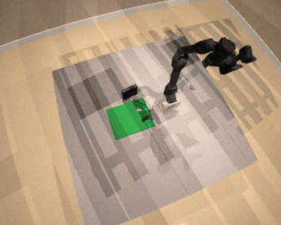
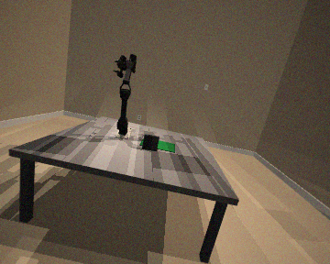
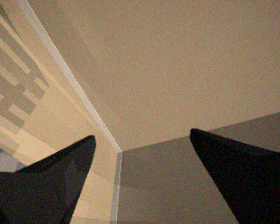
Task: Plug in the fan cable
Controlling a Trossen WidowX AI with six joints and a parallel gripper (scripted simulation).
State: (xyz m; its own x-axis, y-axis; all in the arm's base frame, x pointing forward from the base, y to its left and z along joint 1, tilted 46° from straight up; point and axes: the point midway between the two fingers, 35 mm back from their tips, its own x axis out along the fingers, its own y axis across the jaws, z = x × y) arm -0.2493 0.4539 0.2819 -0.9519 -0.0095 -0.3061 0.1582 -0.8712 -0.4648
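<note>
Now: gripper tip 460 mm short of the dark fan plug, 50 mm to the left of it and 570 mm above it. The rest, counted from my gripper tip: black fan: 510 mm ahead, 260 mm to the right, 540 mm below; then four-pin fan header: 470 mm ahead, 140 mm to the right, 590 mm below; then green board: 560 mm ahead, 90 mm to the right, 610 mm below.
</note>
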